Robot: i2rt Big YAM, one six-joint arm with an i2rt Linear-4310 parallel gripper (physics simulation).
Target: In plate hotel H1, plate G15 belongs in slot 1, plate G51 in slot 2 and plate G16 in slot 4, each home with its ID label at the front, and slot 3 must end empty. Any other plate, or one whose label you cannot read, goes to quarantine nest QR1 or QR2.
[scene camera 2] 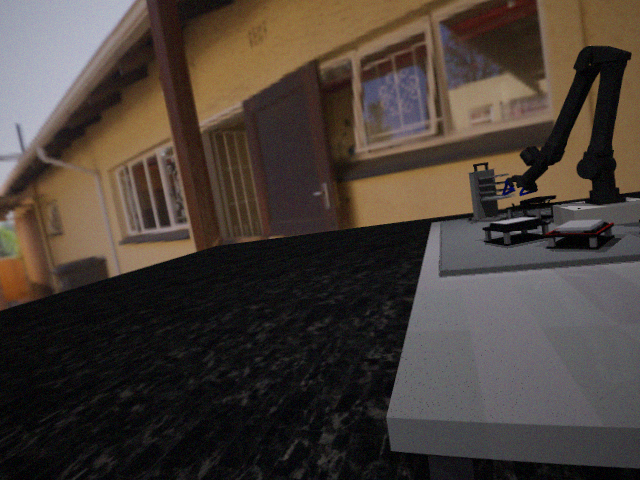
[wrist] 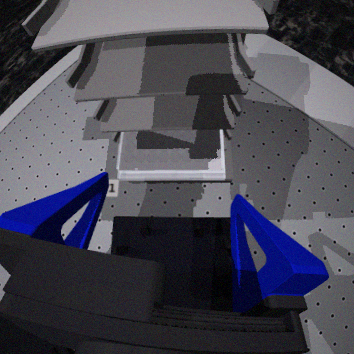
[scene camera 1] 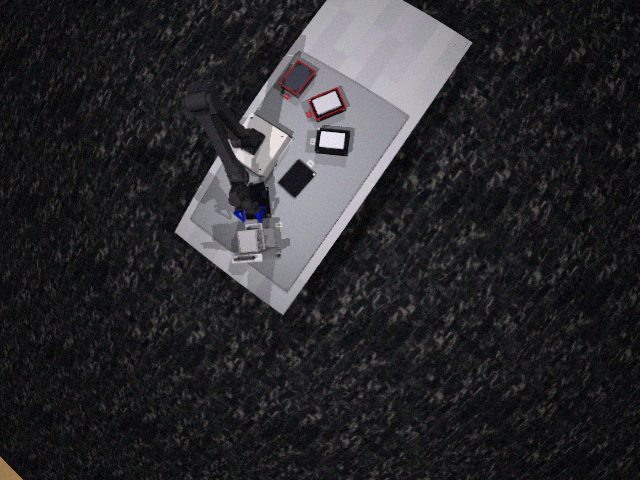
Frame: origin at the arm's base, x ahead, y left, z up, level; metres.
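Seen in the pictures: gripper, fingertip midpoint: (scene camera 2: 511, 194) (wrist: 171, 189) (scene camera 1: 252, 222); arm's base, link origin: (scene camera 2: 604, 202) (scene camera 1: 253, 142).
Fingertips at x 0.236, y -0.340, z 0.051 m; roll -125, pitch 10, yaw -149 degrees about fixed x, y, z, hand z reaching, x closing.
Observation:
Offsets run from my fingertips to a thing's top centre. "*": to the spot under its first point.
Plate hotel H1 (scene camera 1: 249, 241) (scene camera 2: 476, 192) stands at the table's far end. In the wrist view a clear, white-edged plate @[0.047 m ahead, 0.057 m right, 0.003 m up] (wrist: 172, 174) lies in its lowest slot; no ID label is readable on it. The shelf @[0.059 m ahead, 0.070 m right, 0.024 m up] (wrist: 167, 112) above it and two higher ones look bare. My gripper (scene camera 1: 251, 219) (scene camera 2: 513, 194) (wrist: 171, 189) is open and empty in front of the hotel, its blue fingertips apart to either side of that plate in the wrist view. One white plate @[0.112 m ahead, 0.550 m left, 0.048 m down] (scene camera 1: 332, 139) (scene camera 2: 515, 220) sits on a black nest, another @[0.019 m back, 0.703 m left, 0.058 m down] (scene camera 1: 326, 102) (scene camera 2: 580, 225) on a red-rimmed nest. Their labels are unreadable.
A red-rimmed nest @[0.233 m back, 0.752 m left, 0.066 m down] (scene camera 1: 298, 77) and a black nest @[0.050 m ahead, 0.297 m left, 0.094 m down] (scene camera 1: 297, 178) hold no visible plate. Another black stand (scene camera 1: 264, 197) (wrist: 170, 240) lies under my wrist, in front of the hotel. The white arm base (scene camera 1: 277, 149) stands at the mat's edge. A handle @[* 0.104 m ahead, 0.114 m right, 0.160 m up] (scene camera 2: 480, 165) tops the hotel.

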